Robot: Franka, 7 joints.
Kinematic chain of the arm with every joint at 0, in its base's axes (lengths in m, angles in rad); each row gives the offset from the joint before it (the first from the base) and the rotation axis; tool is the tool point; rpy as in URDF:
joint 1: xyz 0 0 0.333 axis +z
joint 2: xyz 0 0 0 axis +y
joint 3: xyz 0 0 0.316 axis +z
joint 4: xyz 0.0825 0 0 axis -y
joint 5: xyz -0.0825 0 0.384 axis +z
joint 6: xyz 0 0 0 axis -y
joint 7: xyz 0.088 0 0 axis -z
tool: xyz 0 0 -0.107 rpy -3.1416 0 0
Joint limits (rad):
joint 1: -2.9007..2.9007
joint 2: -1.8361..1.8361
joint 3: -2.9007..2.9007
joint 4: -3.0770..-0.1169
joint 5: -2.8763..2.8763
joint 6: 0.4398..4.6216
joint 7: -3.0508..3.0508
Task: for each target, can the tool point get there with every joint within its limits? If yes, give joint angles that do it. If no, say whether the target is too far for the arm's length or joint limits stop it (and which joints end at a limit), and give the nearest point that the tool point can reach.
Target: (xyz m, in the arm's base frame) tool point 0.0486 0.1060 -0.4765
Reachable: no: joint limits stop it (at a limit: joint 2) | nearest point 0.0628 0.1370 -0.3440 | short by 0.137 m
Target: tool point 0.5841 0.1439 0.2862
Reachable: yes | joints 0.9960 0.4505 -0.7700 -2.0555 -2.0358 2.3976 1.8905
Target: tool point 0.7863 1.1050 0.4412
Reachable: no: too far | nearest point 0.4958 0.6968 0.4012 | short by 0.503 m
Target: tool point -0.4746 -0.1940 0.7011
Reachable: yes | joints 1.7761 -1.0120 1.2659 -1.7694 -1.2832 1.6101 -2.4396
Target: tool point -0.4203 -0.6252 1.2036
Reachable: no: too far | nearest point -0.3132 -0.4659 0.9817 | short by 0.293 m
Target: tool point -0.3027 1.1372 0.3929
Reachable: no: too far | nearest point -0.2204 0.8280 0.3766 | short by 0.320 m
